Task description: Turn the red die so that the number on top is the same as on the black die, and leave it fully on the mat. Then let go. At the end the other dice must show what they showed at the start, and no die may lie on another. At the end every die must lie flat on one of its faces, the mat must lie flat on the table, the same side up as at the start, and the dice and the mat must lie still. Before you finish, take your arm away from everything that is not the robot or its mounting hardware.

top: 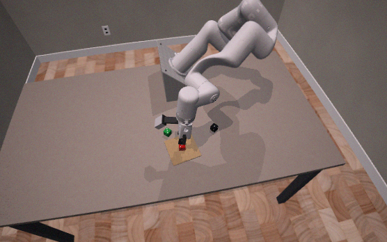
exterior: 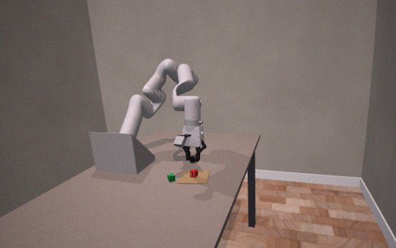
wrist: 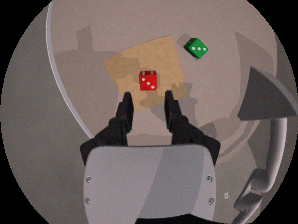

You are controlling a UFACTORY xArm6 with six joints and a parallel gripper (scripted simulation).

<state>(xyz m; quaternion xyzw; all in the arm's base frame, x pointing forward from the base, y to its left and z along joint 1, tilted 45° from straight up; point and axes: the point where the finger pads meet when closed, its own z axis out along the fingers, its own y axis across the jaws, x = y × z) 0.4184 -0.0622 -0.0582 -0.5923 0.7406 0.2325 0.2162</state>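
Now: hand 9 cm above the red die. Also, from my hand: black die 6 cm behind, 18 cm to the left, 9 cm below; green die 10 cm behind, 5 cm to the right, 9 cm below; tan mat 10 cm below.
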